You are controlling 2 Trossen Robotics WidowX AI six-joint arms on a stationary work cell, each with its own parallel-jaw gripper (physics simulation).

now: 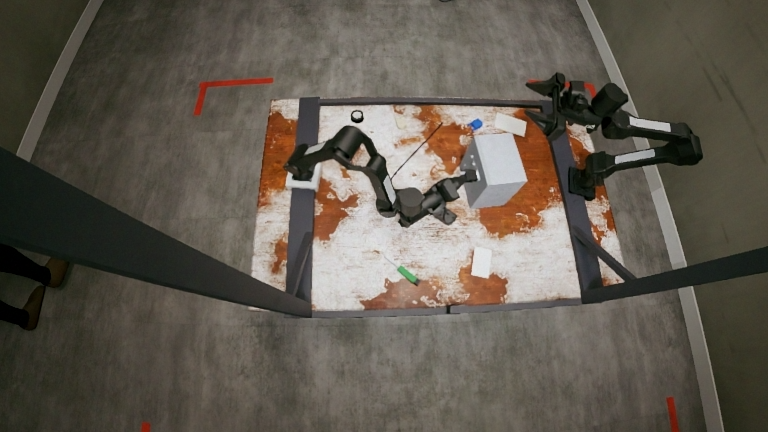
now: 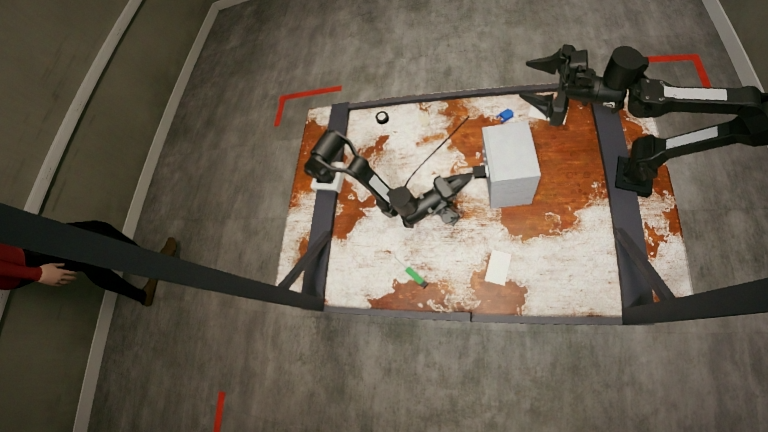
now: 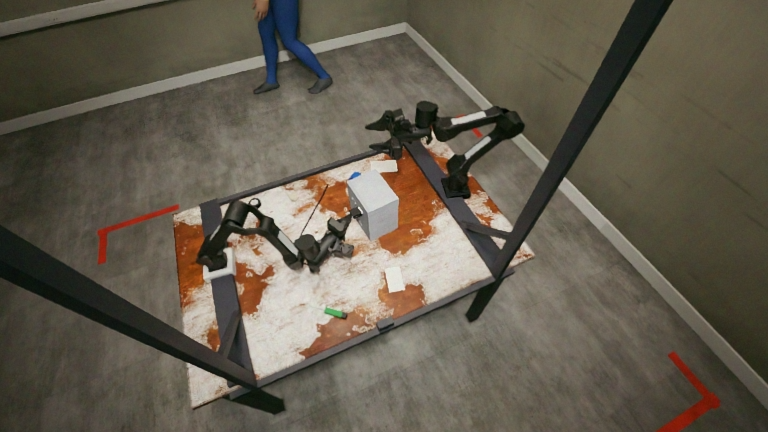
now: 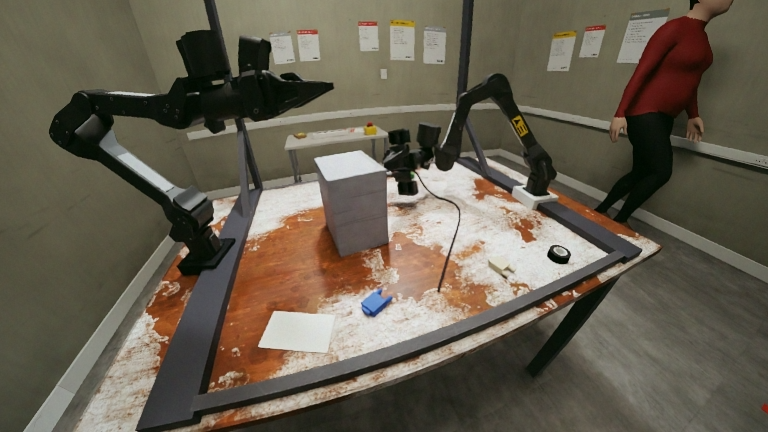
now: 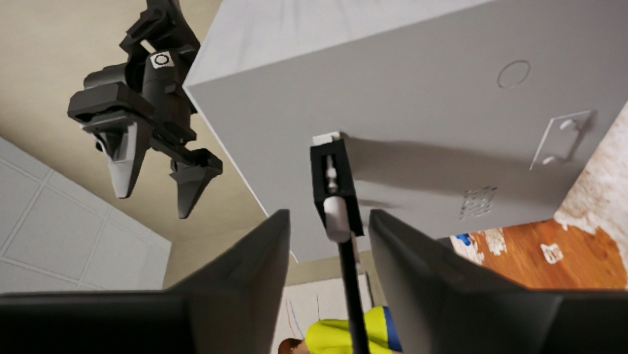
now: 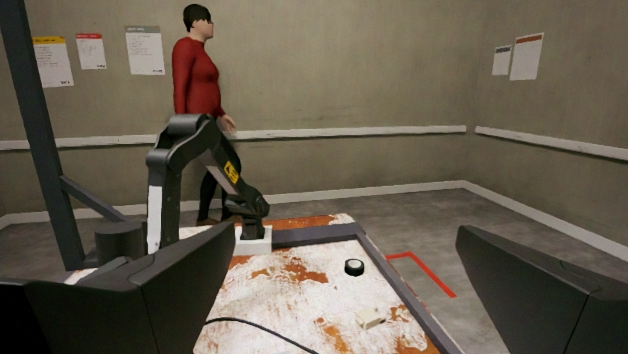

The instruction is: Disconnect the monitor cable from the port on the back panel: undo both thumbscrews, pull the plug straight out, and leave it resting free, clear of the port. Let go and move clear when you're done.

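Places are measured from the left arm's base along level axes (x ahead, y left, z up), in centimetres.
Pixels of known places: left gripper, between the fingertips: (image 1: 464,179) (image 2: 471,176) (image 3: 350,217) (image 5: 329,220); right gripper, between the fingertips: (image 1: 525,97) (image 2: 522,78) (image 3: 366,136) (image 4: 329,86) (image 5: 157,209) (image 6: 345,234); left arm's base, origin of its link: (image 1: 303,172) (image 2: 326,174) (image 3: 217,262) (image 4: 535,191) (image 6: 252,234); right arm's base, origin of its link: (image 1: 582,182) (image 2: 635,174) (image 3: 455,186) (image 4: 206,251).
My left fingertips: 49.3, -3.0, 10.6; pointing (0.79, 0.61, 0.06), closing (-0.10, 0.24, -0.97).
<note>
Ahead of a thing's pixels: the offset from my left fingertips to its top centre, as dx, dy, dz. "*": to the spot under its first point.
The grey box {+9.2, +5.7, +4.7} (image 1: 496,166) (image 2: 510,155) (image 3: 374,204) (image 4: 354,204) (image 5: 425,100) stands upright. The black plug {+0.3, +1.1, +0.5} (image 1: 470,175) (image 2: 479,171) (image 3: 356,212) (image 5: 336,175) is at the port on its panel. Its black cable {* -18.5, +8.3, -13.4} (image 4: 458,220) (image 5: 353,295) (image 6: 250,324) trails away. Pale thumbscrew parts show at the plug; how far they are turned I cannot tell. My left gripper (image 2: 471,176) (image 5: 329,220) is partly open, its fingertips either side of the plug's rear end with gaps. My right gripper (image 1: 527,98) (image 2: 524,80) (image 3: 368,137) (image 6: 345,234) is wide open and empty, raised away from the box.
A blue piece {+8.0, +29.4, -12.4} (image 1: 475,124) (image 4: 377,302), a pale connector {-19.2, +27.0, -12.4} (image 4: 500,265) (image 6: 369,318) and a tape roll {-34.8, +27.9, -12.1} (image 1: 357,116) (image 4: 559,254) lie on the table. A green screwdriver {-15.5, -25.1, -12.2} (image 1: 408,275) (image 2: 415,275) and a white card {+9.2, -20.6, -13.8} (image 1: 481,262) lie near the front edge. Another white card {+21.7, +32.1, -13.8} (image 4: 298,330) lies beyond the box.
</note>
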